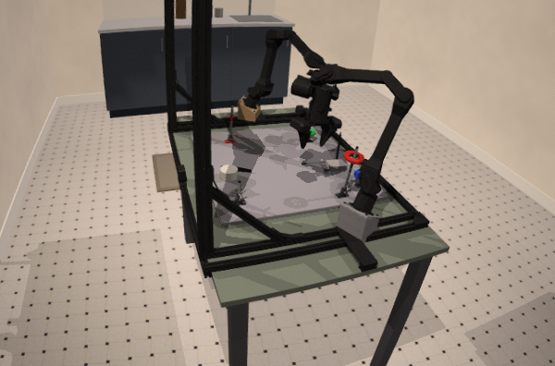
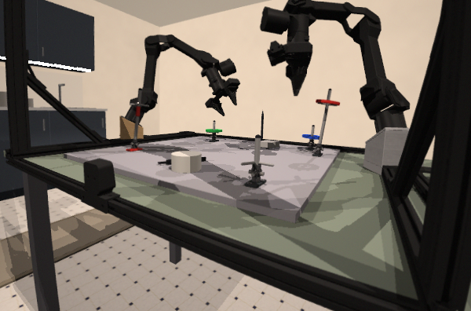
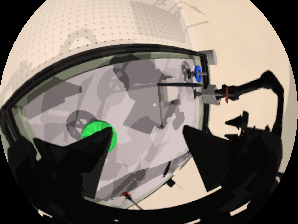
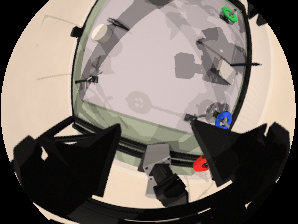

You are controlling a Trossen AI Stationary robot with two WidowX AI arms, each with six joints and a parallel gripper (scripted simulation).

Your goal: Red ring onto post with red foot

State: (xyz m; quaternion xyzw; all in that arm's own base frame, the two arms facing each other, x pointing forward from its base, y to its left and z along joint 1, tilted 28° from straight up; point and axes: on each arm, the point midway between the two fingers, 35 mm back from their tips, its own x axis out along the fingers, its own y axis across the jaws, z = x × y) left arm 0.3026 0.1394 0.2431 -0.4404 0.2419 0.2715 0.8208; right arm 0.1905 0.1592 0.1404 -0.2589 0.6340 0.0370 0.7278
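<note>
Now: the red ring 400 mm to the right of my left hand and 110 mm behind it. Also, from my left hand: small white block (200 mm to the right, 150 mm below, 30 mm behind); green ring (110 mm below, 40 mm to the left, 30 mm behind); blue ring (350 mm to the right, 110 mm below, 10 mm behind).
</note>
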